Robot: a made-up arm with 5 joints.
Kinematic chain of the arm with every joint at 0, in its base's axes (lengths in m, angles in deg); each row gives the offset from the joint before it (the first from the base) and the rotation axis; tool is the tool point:
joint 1: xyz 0 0 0.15 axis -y
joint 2: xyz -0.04 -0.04 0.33 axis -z
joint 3: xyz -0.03 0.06 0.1 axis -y
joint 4: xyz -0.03 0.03 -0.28 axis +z
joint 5: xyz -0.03 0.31 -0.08 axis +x
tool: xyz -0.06 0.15 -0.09
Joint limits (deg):
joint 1: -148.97..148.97
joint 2: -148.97..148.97
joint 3: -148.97..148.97
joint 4: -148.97..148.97
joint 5: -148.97..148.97
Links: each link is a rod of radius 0.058 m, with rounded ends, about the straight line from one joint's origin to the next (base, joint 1, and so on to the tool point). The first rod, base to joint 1, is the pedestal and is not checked.
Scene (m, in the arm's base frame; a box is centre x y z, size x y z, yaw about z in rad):
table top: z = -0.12
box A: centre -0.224 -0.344 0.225 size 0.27 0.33 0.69 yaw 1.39
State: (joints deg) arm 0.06 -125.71 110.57 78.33 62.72
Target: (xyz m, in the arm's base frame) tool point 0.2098 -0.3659 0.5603
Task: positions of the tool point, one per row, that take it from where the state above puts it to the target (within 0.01 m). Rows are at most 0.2 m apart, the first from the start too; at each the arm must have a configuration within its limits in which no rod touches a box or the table.
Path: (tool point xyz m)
1: -0.3884 0.1676 0.3306
2: -0.3717 0.1017 0.4774
3: -0.2887 0.0302 0.6204
4: -0.1435 -0.0443 0.7300
5: -0.0312 -0.1674 0.7063
6: 0.0928 -0.2769 0.6506
7: 0.2098 -0.3659 0.5603

